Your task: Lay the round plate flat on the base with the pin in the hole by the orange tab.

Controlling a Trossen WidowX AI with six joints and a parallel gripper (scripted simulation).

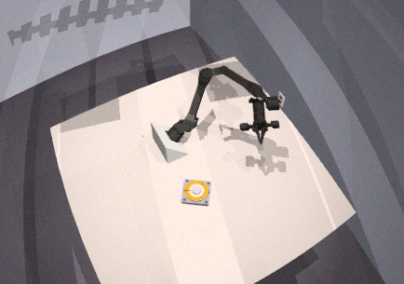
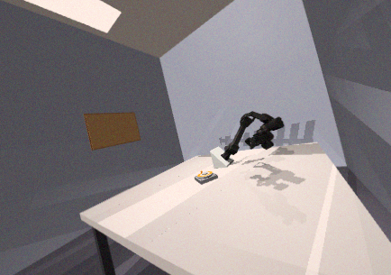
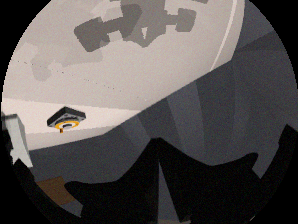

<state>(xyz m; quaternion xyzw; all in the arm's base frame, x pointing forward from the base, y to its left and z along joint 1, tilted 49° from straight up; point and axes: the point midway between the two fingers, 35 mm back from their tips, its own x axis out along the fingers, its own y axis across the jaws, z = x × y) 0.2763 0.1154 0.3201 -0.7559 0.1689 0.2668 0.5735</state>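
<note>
Now: gripper tip 34 cm to the left of the dark square base and 14 cm above it.
</note>
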